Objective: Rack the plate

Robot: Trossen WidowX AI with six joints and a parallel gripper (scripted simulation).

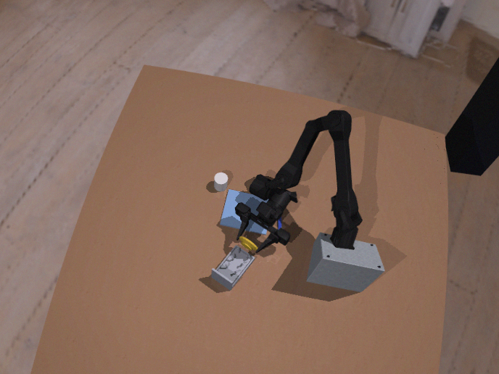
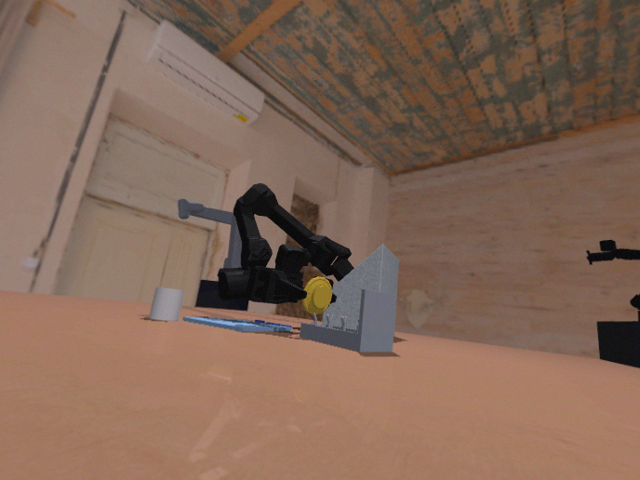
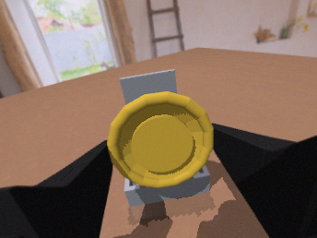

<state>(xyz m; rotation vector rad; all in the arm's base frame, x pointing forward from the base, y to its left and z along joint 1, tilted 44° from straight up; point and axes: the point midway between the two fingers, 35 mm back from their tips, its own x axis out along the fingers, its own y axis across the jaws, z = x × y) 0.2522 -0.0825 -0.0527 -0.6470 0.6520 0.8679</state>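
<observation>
Right now my gripper tip is 3 cm short of the grey dish rack, 5 cm to the right of it and 4 cm above it. From my gripper tip the other things lie so: yellow plate 1 cm to the right; blue object 11 cm behind, 14 cm to the right, 6 cm below; white cylinder 9 cm ahead, 23 cm to the right, 4 cm below.
</observation>
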